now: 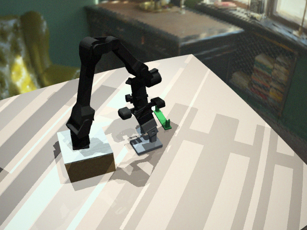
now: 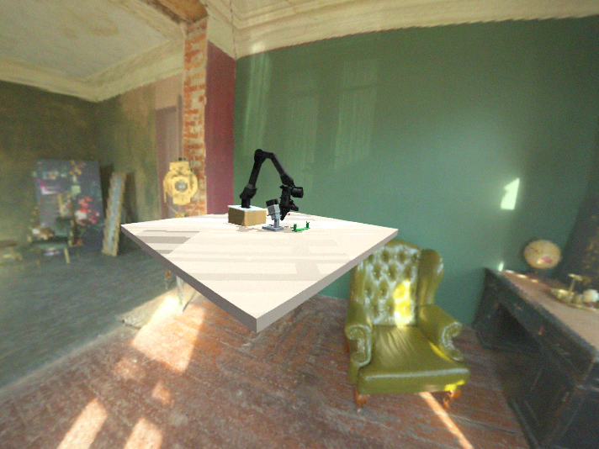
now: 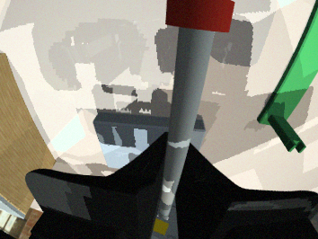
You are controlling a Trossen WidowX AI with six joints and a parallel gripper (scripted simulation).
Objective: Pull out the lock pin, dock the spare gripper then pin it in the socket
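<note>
Right now the grey mount is 6 cm to the right of my gripper tip. Round my gripper tip: spare gripper: 6 cm to the right, 8 cm above; green rack: 10 cm ahead, 8 cm to the left, 2 cm below.
</note>
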